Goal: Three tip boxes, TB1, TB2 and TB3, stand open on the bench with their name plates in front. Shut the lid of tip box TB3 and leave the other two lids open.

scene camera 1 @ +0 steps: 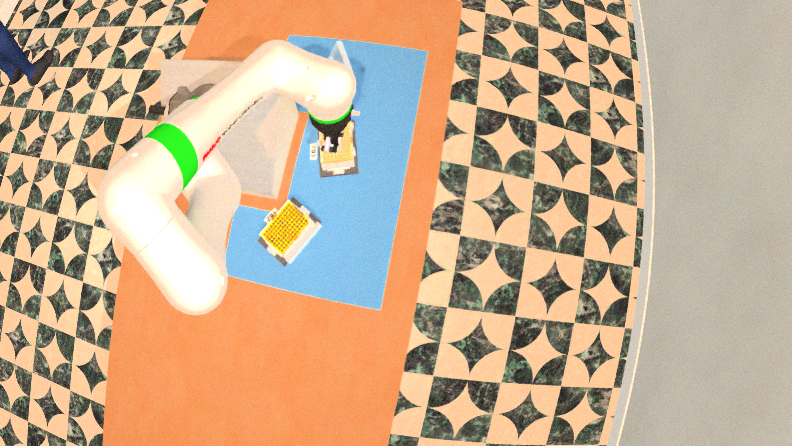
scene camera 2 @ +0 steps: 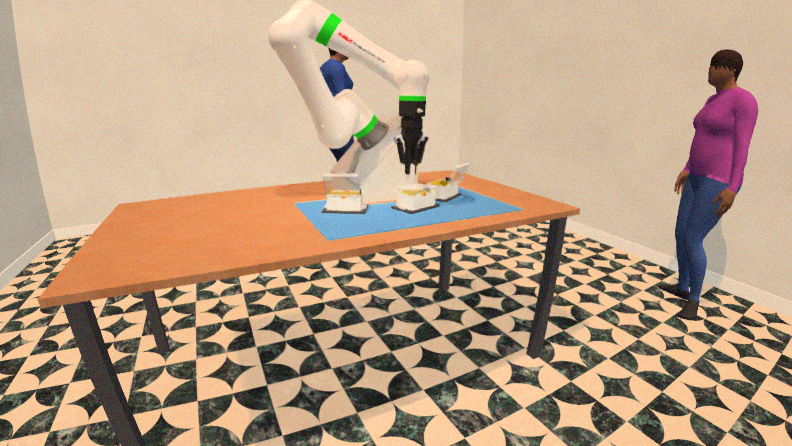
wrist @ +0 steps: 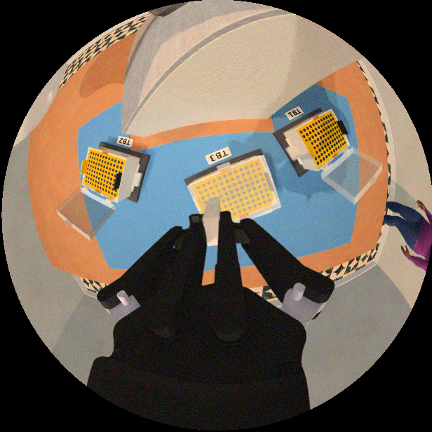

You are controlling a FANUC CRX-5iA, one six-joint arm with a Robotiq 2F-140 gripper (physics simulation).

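Places are measured from the arm's base along level axes (x up, y ahead, z left), in centimetres.
Pixels of known places: gripper, fingertip midpoint: point(scene camera 1: 335, 148) point(scene camera 2: 410, 183); arm's base, link origin: point(scene camera 2: 375, 137).
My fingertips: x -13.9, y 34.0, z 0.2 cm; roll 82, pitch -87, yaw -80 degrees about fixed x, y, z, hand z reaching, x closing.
Observation:
For each thing: its top centre in the pictures, then the offset to it from my fingertips. Level surfaces: height alone.
- Tip box TB3, top centre: point(scene camera 1: 330, 139) point(scene camera 2: 414, 186) dx -1.8, dy -2.2, dz +2.7 cm
- TB1, top centre: point(scene camera 2: 440, 181) dx -2.9, dy -12.7, dz +20.4 cm
- blue mat, surface height: dx -9.5 cm
- orange bench, surface height: dx -9.8 cm
Tip box TB3 point(scene camera 1: 336, 160) point(scene camera 2: 415, 200) point(wrist: 255, 187) stands in the middle behind its name plate point(wrist: 218, 155). Its clear lid lies down over the yellow tip rack, which looks pale through it. My gripper point(scene camera 1: 332, 145) point(scene camera 2: 410, 168) point(wrist: 214, 207) is shut and points down over TB3; a pale piece shows at the fingertips, and contact with the lid cannot be told. TB2 point(scene camera 1: 285, 227) point(scene camera 2: 344, 201) point(wrist: 104, 172) has its lid point(scene camera 2: 341, 181) point(wrist: 86, 215) open. TB1 point(scene camera 2: 445, 191) point(wrist: 324, 139) has its lid point(scene camera 1: 345, 59) point(scene camera 2: 460, 172) point(wrist: 352, 175) open; the arm hides TB1's body in scene camera 1.
The boxes stand on a blue mat point(scene camera 1: 354, 265) point(scene camera 2: 343, 227) point(wrist: 310, 230) on the orange bench point(scene camera 1: 249, 360) point(scene camera 2: 193, 238). The white arm point(scene camera 1: 221, 121) point(scene camera 2: 365, 49) reaches over from its pale base. A person in pink point(scene camera 2: 720, 127) stands beyond the bench, and one in blue stands behind the arm.

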